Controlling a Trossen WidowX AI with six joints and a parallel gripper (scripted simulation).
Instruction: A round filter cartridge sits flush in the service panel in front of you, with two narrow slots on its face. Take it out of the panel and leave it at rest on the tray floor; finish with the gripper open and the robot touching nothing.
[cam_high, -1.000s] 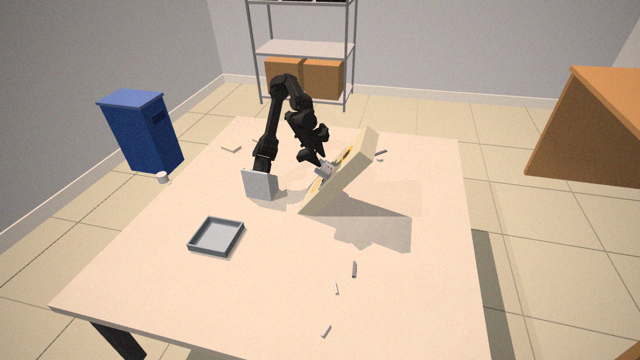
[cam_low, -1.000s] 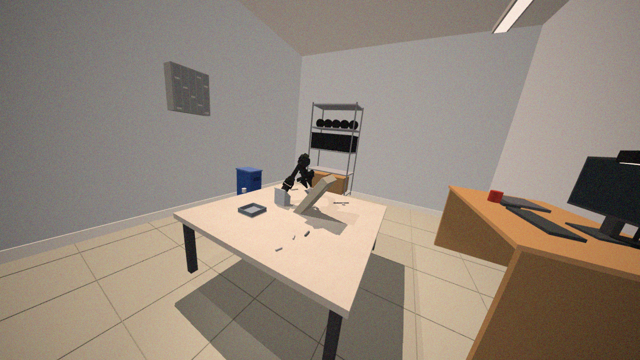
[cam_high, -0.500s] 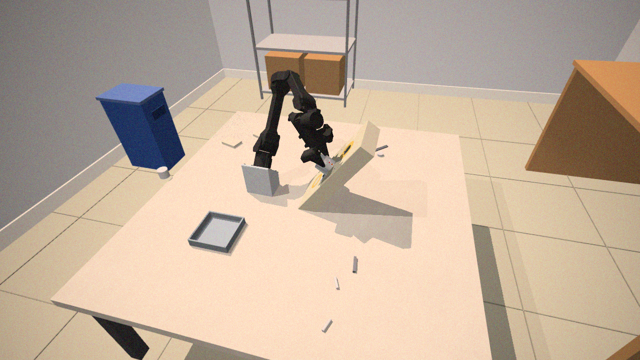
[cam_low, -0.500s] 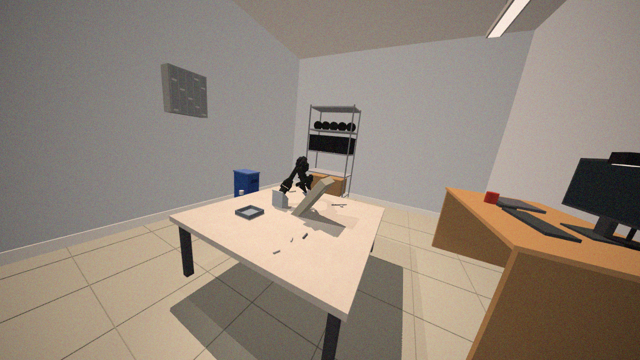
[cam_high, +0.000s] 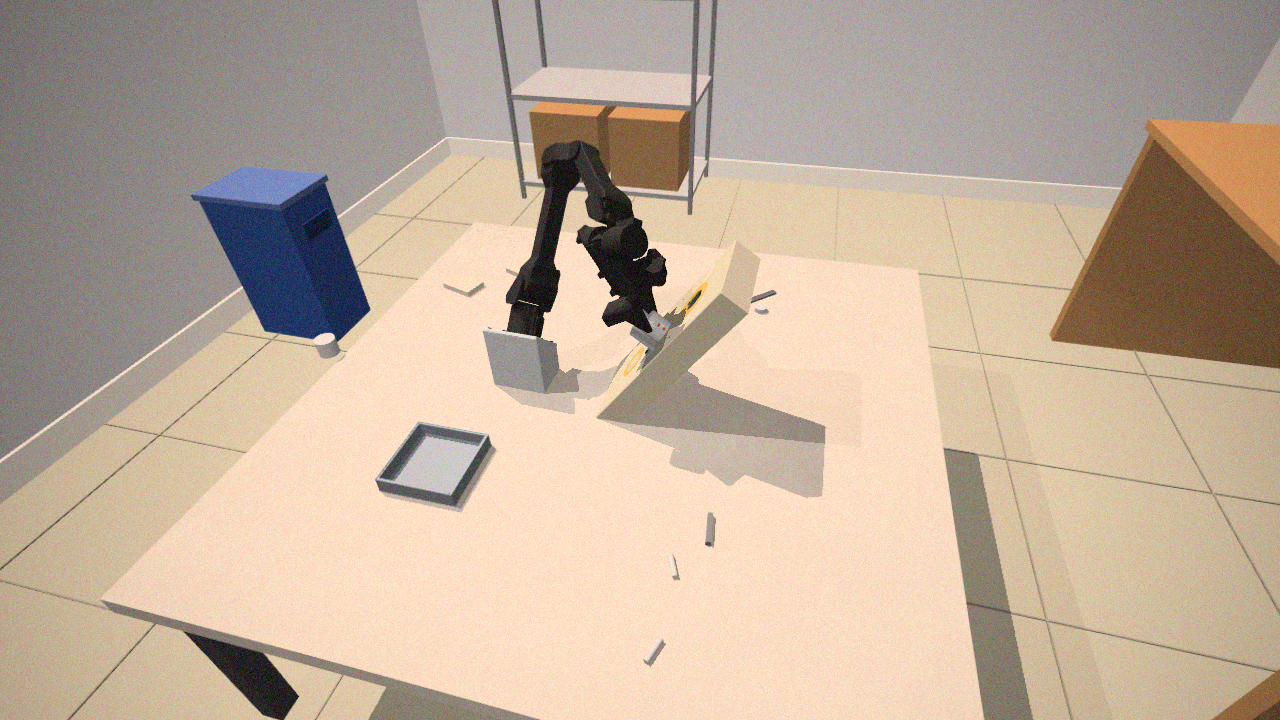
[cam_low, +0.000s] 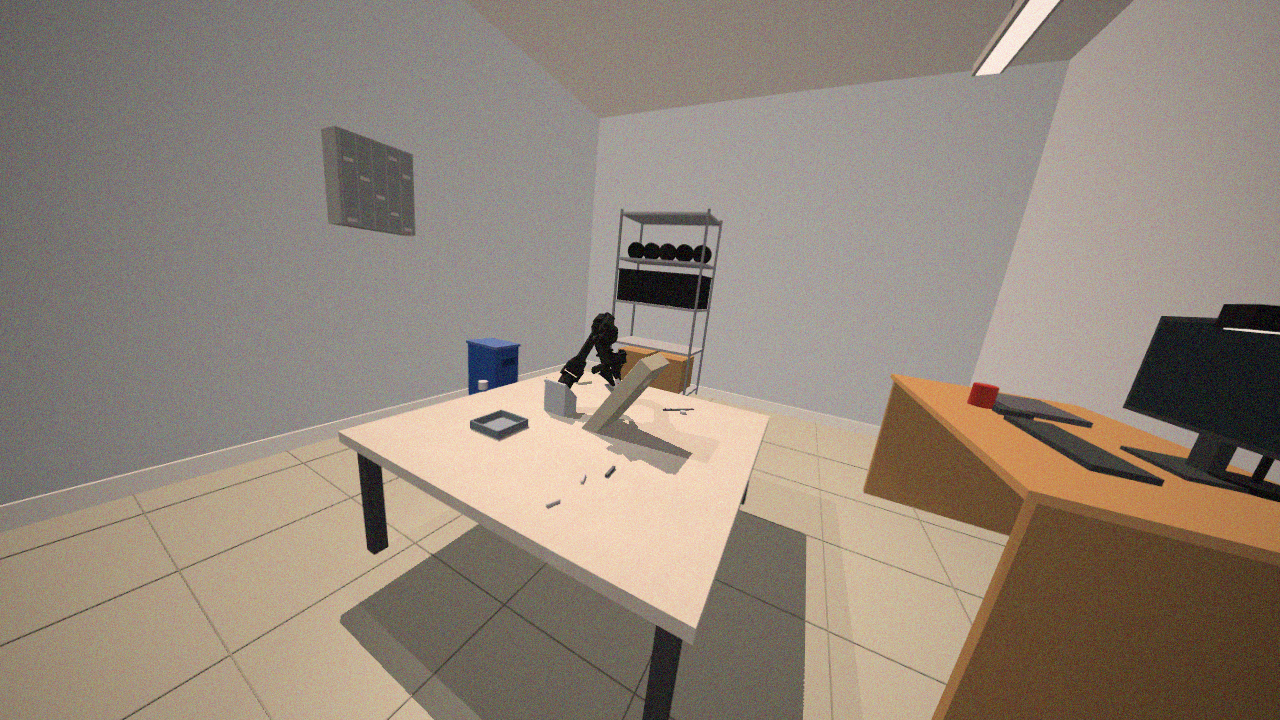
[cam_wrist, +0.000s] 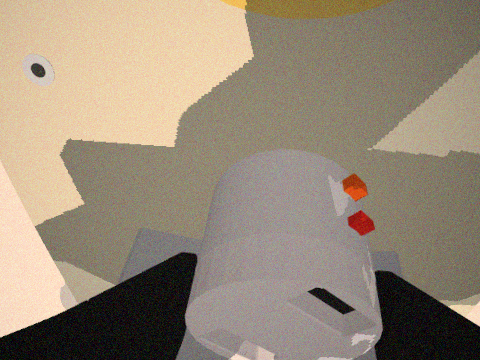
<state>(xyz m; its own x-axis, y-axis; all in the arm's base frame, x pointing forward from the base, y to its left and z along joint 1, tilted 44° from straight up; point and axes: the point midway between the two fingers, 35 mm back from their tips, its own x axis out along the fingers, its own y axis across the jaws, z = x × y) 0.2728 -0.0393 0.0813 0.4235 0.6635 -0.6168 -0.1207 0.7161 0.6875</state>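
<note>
Now: the beige service panel 40 mm ahead of my gripper tip, 20 mm below it and 10 mm to the left of it. From my gripper tip the other things lie so: round white filter cartridge (right at my gripper tip); then grey tray (320 mm to the right, 320 mm behind, 180 mm below).
</note>
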